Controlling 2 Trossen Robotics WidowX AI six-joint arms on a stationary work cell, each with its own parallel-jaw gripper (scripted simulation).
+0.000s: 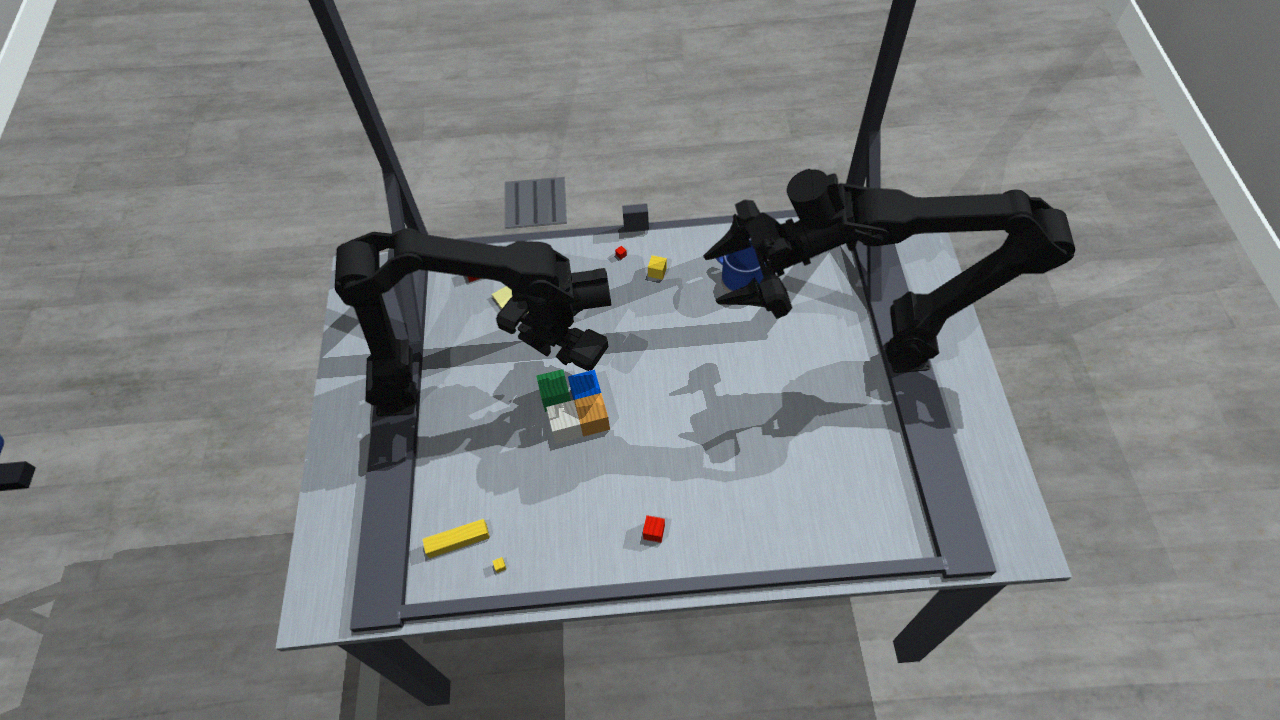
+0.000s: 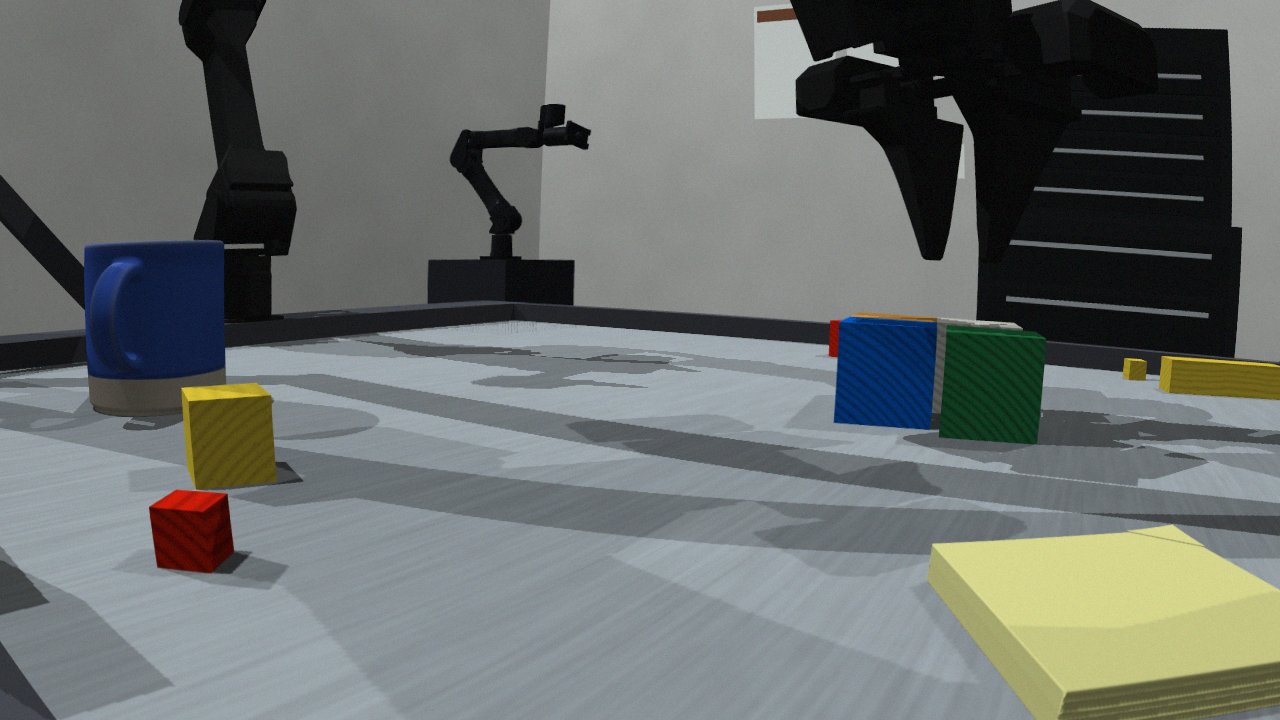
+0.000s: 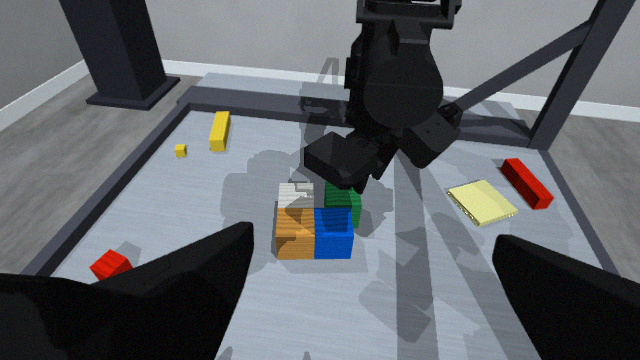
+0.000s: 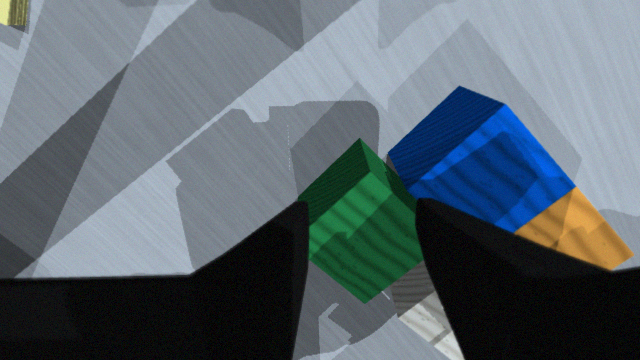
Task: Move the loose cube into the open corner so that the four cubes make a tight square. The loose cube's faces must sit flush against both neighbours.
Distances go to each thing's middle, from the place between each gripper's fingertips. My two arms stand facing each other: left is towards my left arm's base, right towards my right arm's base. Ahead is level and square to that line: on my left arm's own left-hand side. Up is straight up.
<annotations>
Right now my right hand is 9 cm above the green cube (image 2: 993, 378), 3 cm short of it and 1 cm to the left of it. Round my right hand: blue cube (image 2: 885, 370): 9 cm below, 4 cm to the left, 4 cm ahead; orange cube (image 1: 593, 417): 9 cm below, 9 cm ahead, 5 cm to the left; white cube (image 2: 942, 322): 10 cm ahead, 9 cm below.
Now: the blue mug (image 2: 171, 315) 200 mm behind my left hand (image 1: 710, 279), 60 mm to the left of it and 260 mm below it. Round my left hand: blue cube 30 mm ahead, 250 mm to the right, 280 mm below; then orange cube 80 mm ahead, 240 mm to the right, 280 mm below; then yellow cube (image 2: 228, 429) 240 mm behind, 100 mm to the right, 290 mm below.
</annotations>
